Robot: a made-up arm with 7 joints.
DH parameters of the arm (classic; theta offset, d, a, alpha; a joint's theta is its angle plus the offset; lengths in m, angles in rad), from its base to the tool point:
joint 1: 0 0.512 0 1.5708
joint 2: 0 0.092 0 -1.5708
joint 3: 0 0.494 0.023 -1.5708
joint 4: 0 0.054 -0.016 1.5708
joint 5: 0 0.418 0 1.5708
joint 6: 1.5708 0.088 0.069 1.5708
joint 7: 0 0.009 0 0
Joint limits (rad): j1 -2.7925..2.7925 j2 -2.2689..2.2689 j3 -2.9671..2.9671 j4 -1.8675..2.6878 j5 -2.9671..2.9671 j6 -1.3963..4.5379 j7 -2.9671..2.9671
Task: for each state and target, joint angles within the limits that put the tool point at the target. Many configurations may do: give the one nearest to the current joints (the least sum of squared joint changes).
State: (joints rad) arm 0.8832 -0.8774 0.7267 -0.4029 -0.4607 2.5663 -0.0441
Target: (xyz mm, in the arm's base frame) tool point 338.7 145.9 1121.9
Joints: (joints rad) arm 1.0797 -0.9180 0.4310 -1.0178 -0.5811 2.6082 -0.0441
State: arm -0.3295 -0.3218 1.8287 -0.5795 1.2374 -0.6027 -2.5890
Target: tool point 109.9 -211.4 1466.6
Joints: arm -0.2890 -0.2202 1.8236 -0.3503 1.2639 -0.4769 -2.5890
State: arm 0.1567 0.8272 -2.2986 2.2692 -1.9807 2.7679 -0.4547
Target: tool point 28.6 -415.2 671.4
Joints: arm 0.4441 0.6741 -2.0876 2.6222 -2.0770 2.7156 -0.4547
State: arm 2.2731 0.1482 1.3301 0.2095 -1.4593 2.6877 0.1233
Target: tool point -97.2 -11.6 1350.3
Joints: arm 2.2602 -0.0923 1.2661 0.6663 -1.4678 2.8090 0.1233
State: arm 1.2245 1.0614 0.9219 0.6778 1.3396 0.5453 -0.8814
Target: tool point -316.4 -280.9 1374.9
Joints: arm 0.8787 0.5769 0.8444 0.2303 1.3243 0.4081 -0.8814
